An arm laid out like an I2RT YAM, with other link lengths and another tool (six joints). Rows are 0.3 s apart.
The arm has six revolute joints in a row. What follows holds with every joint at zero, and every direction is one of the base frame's.
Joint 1 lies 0.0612 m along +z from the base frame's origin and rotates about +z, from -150 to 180 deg.
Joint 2 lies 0.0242 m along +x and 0.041 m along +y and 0.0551 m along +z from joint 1 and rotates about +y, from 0 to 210 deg.
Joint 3 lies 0.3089 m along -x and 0.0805 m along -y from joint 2 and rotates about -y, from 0 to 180 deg.
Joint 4 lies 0.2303 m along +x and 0.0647 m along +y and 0.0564 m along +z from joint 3 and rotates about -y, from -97 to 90 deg.
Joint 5 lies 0.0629 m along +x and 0.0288 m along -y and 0.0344 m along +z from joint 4 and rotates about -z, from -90 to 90 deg.
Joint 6 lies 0.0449 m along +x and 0.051 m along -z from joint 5 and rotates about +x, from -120 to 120 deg.
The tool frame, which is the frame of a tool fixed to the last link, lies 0.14 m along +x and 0.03 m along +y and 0.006 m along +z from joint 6; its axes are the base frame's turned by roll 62.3, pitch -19.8 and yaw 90 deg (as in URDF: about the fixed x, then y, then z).
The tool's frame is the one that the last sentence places.
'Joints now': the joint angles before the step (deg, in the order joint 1, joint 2, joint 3, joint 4, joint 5, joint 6). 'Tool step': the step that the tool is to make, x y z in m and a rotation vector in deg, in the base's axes. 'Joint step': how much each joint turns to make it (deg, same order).
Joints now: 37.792, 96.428, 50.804, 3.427, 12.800, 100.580
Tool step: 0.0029, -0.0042, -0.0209, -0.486, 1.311, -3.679
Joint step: 0.697, 3.132, -0.763, 1.722, 2.893, 3.416
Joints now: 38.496, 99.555, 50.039, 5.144, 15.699, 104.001
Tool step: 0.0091, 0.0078, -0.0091, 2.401, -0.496, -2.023
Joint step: 0.511, 3.212, 0.367, 3.904, 0.746, 2.999
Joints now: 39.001, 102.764, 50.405, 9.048, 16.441, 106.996
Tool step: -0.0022, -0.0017, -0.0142, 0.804, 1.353, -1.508
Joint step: 0.227, 1.558, -1.099, 1.440, 0.225, 2.366
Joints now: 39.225, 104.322, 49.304, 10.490, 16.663, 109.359
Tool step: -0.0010, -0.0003, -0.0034, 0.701, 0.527, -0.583
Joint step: 0.049, 0.306, -0.299, 0.322, -0.167, 1.114
